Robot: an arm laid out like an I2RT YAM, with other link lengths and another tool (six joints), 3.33 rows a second.
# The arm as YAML. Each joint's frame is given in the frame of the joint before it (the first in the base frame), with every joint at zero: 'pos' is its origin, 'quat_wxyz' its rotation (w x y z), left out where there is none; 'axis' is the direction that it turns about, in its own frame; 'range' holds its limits. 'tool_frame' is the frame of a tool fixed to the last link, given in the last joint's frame.
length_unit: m
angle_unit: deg
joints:
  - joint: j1
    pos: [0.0, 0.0, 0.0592]
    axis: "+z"
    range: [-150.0, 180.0]
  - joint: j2
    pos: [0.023, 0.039, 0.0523]
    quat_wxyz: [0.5, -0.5, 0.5, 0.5]
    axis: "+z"
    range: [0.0, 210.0]
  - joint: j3
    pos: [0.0, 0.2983, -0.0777]
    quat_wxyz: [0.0, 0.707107, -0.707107, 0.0]
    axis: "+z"
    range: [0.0, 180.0]
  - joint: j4
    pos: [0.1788, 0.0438, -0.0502]
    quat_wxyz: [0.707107, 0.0, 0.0, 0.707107]
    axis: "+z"
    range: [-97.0, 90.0]
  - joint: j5
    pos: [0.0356, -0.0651, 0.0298]
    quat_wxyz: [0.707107, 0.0, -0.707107, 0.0]
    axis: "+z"
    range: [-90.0, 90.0]
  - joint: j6
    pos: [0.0, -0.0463, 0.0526]
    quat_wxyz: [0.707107, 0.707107, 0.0, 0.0]
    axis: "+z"
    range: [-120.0, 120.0]
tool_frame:
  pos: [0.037, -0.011, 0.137]
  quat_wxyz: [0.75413, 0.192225, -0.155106, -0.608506]
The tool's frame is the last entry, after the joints.
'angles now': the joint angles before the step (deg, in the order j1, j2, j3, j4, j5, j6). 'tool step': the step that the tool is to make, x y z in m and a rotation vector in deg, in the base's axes. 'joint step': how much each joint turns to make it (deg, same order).
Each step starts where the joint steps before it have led.
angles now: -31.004, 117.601, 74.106, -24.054, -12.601, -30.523
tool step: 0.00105, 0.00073, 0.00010, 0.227, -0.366, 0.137
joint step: -0.023, 0.000, -0.131, 0.327, -0.415, -0.001
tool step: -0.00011, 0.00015, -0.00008, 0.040, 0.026, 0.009
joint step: 0.000, 0.001, -0.001, -0.041, -0.023, -0.001
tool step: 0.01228, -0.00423, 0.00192, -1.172, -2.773, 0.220
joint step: 0.197, 0.568, -0.392, 3.976, -0.392, 0.155
